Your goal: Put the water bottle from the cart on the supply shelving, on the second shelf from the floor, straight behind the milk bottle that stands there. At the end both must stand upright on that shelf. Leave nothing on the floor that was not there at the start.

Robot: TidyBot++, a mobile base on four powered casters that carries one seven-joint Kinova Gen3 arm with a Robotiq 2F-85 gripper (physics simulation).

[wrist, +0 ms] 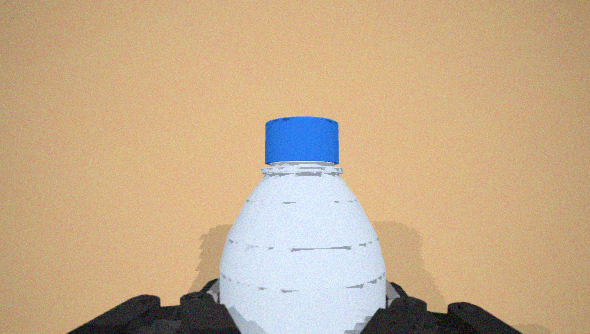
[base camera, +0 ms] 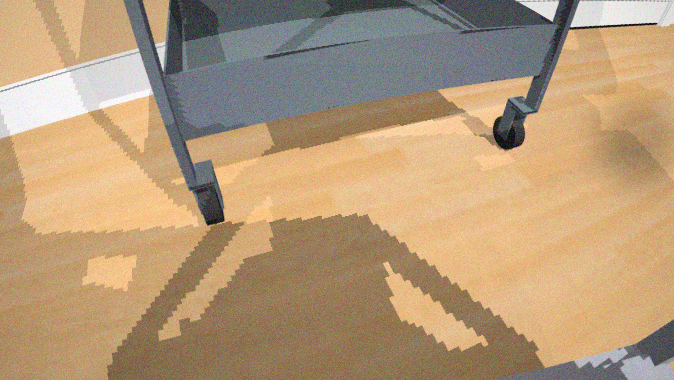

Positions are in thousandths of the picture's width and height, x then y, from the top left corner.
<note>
In view: my gripper (wrist: 514,870) and a grey cart (base camera: 329,191).
</note>
